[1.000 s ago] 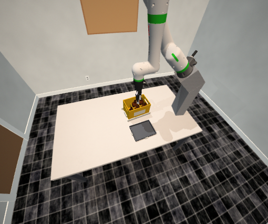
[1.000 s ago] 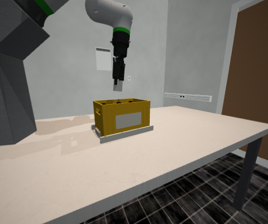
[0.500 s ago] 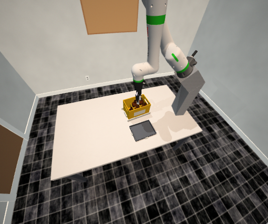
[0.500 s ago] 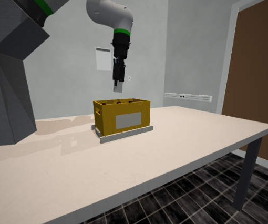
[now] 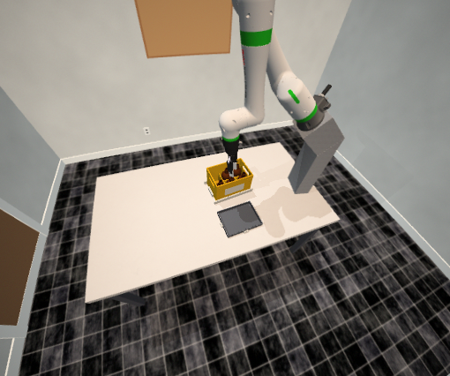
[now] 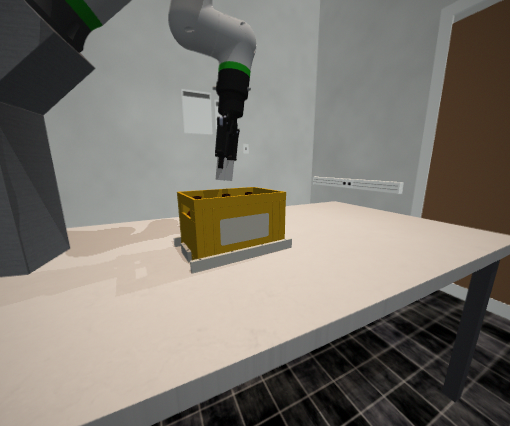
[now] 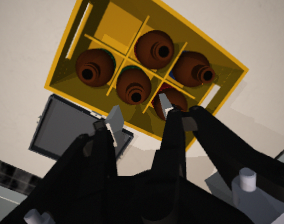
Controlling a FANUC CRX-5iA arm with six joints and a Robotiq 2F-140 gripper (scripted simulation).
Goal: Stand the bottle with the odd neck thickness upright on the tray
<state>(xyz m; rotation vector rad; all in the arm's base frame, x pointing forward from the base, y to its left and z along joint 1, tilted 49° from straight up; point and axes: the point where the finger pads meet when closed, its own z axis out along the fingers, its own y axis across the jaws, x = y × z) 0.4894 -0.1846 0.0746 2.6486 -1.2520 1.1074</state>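
Now: the brown bottle 15 cm below my hand. The rest, counted from my hand: crate 1 cm behind, 4 cm to the right, 15 cm below; dark grey tray 10 cm ahead, 21 cm to the left, 22 cm below.
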